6 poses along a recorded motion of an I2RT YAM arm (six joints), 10 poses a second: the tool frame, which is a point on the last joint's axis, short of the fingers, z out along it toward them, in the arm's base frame.
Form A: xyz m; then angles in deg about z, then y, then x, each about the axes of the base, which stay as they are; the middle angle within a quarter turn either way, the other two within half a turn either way.
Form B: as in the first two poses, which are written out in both.
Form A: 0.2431, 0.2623, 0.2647, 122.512, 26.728, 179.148
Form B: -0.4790, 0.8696, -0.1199, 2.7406, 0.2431, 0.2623, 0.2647
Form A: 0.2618, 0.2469, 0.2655, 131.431, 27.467, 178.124
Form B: -0.4122, 0.9039, -0.1147, 2.7188, 0.2618, 0.2469, 0.2655
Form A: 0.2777, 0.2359, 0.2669, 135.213, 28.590, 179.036
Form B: -0.3809, 0.9187, -0.1043, 2.6873, 0.2777, 0.2359, 0.2669
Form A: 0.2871, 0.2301, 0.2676, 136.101, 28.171, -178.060
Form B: -0.3687, 0.9263, -0.0778, 2.6737, 0.2871, 0.2301, 0.2676
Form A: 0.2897, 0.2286, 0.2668, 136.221, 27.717, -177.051
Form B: -0.3661, 0.9281, -0.0679, 2.6744, 0.2897, 0.2286, 0.2668
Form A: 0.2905, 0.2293, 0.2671, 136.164, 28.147, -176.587
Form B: -0.3655, 0.9285, -0.0658, 2.6645, 0.2905, 0.2293, 0.2671
